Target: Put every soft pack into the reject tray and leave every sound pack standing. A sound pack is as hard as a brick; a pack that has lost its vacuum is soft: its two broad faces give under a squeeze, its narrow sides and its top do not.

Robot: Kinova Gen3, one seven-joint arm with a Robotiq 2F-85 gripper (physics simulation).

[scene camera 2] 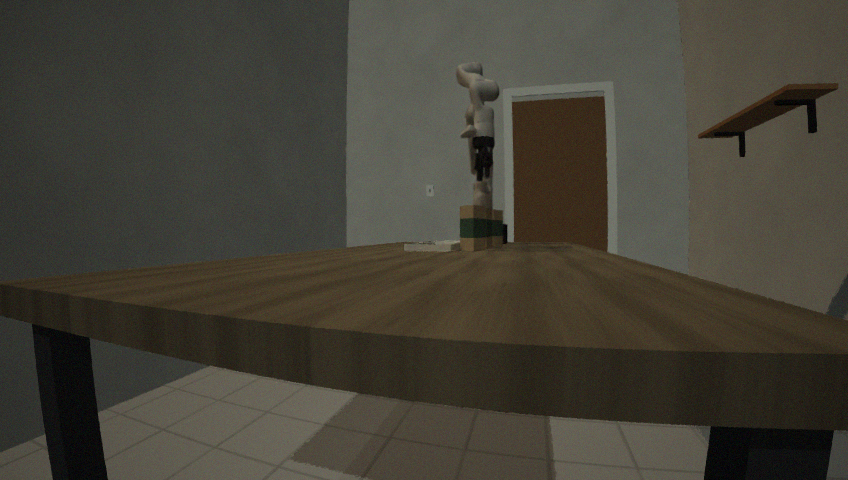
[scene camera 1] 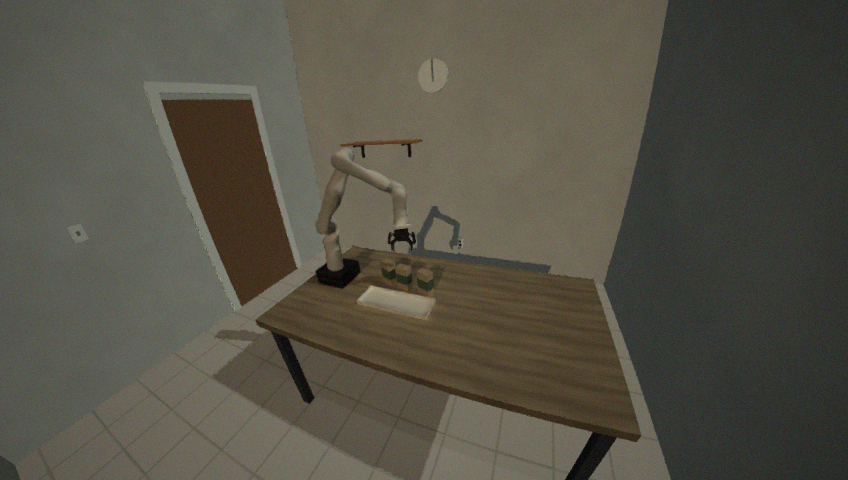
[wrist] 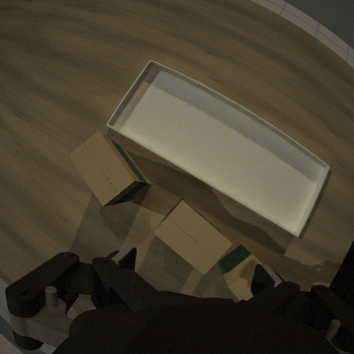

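Seen in the pictures: gripper, fingertip midpoint: point(scene camera 2: 483, 179) point(scene camera 1: 402, 250); arm's base, origin of the base link: point(scene camera 1: 336, 267).
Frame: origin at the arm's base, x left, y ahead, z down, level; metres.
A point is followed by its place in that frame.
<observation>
Three tan packs with green bands stand upright in a row. The far-side pack point(scene camera 1: 424, 281) @(y 0.573, x -0.091, z -0.007 m) point(scene camera 2: 474, 227) @(y 0.612, x -0.061, z 0.018 m) point(wrist: 105, 167) is furthest from the robot base. The middle pack point(scene camera 1: 404, 277) @(y 0.452, x -0.056, z 0.000 m) point(wrist: 194, 236) stands beside it, with a gap. The pack nearest the base point(scene camera 1: 387, 270) @(y 0.341, x -0.020, z -0.015 m) point(wrist: 242, 270) is partly hidden by a finger in the wrist view. The white reject tray point(scene camera 1: 395, 302) @(y 0.424, x -0.171, z 0.088 m) point(scene camera 2: 419, 246) @(y 0.619, x -0.230, z 0.076 m) point(wrist: 215, 145) lies alongside the row and is empty. My gripper point(scene camera 1: 402, 247) @(y 0.443, x -0.024, z -0.151 m) point(scene camera 2: 483, 177) @(y 0.443, x -0.024, z -0.151 m) point(wrist: 194, 270) is open and empty, above the packs. Which packs are soft cannot be seen.
The black robot base point(scene camera 1: 338, 273) @(y 0.047, x -0.065, z 0.001 m) stands on the wooden table point(scene camera 1: 505, 333) @(y 0.986, x -0.321, z 0.090 m) point(scene camera 2: 357, 297) @(y 1.371, x -0.198, z 0.090 m), left of the packs in scene camera 1. A wall shelf point(scene camera 1: 380, 142) point(scene camera 2: 767, 110) hangs behind the arm, well above the table.
</observation>
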